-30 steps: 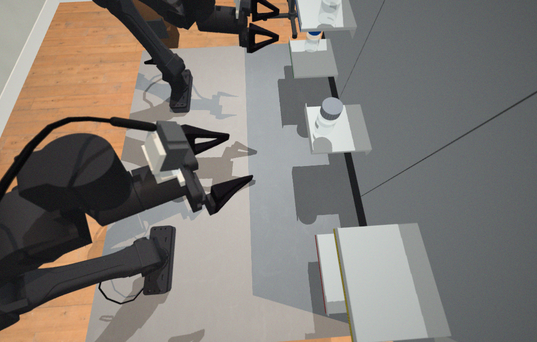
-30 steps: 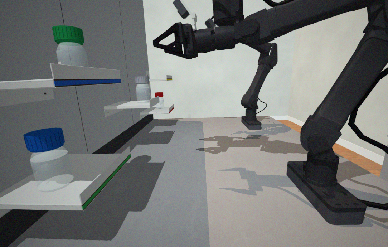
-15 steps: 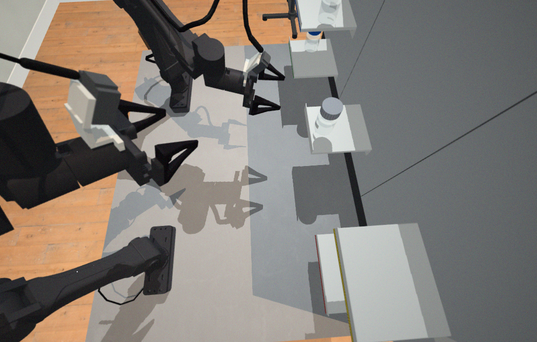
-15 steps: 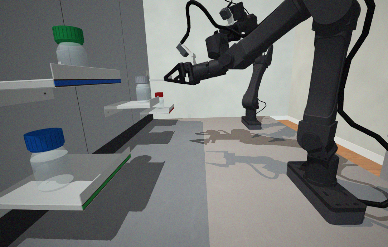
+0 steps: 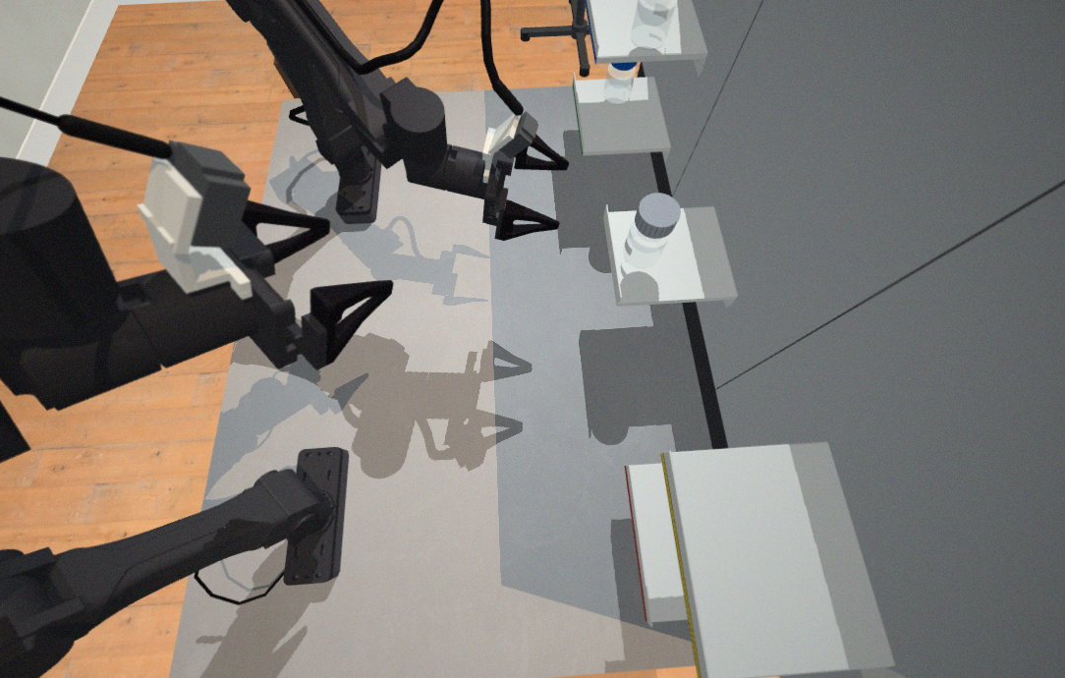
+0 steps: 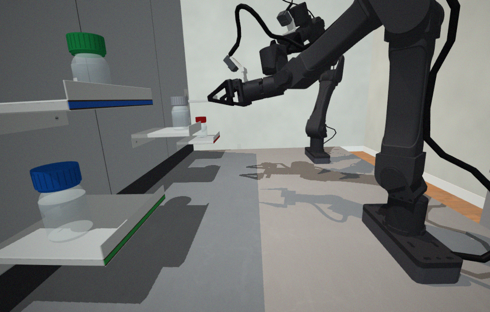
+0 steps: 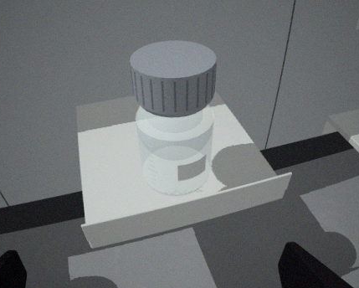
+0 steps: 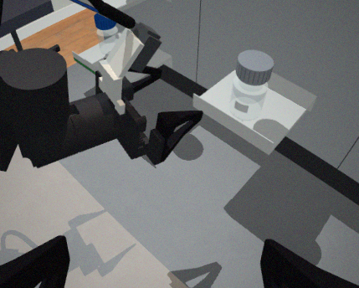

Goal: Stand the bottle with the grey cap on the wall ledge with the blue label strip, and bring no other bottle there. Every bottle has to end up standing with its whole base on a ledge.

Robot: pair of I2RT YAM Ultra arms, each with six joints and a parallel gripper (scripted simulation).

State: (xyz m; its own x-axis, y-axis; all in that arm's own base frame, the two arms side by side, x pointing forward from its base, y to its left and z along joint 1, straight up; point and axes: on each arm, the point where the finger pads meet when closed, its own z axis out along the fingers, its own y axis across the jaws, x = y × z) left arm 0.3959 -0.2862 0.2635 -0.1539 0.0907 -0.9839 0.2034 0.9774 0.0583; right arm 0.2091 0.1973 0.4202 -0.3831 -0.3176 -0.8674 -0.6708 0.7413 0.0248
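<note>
Right now my left hand is 130 mm short of the grey-capped bottle, 40 mm to the left of it and 40 mm above it. The rest, counted from my left hand: green-capped bottle: 160 mm ahead, 290 mm to the left, 50 mm above; then blue-capped bottle: 160 mm ahead, 400 mm to the left, 140 mm below.
</note>
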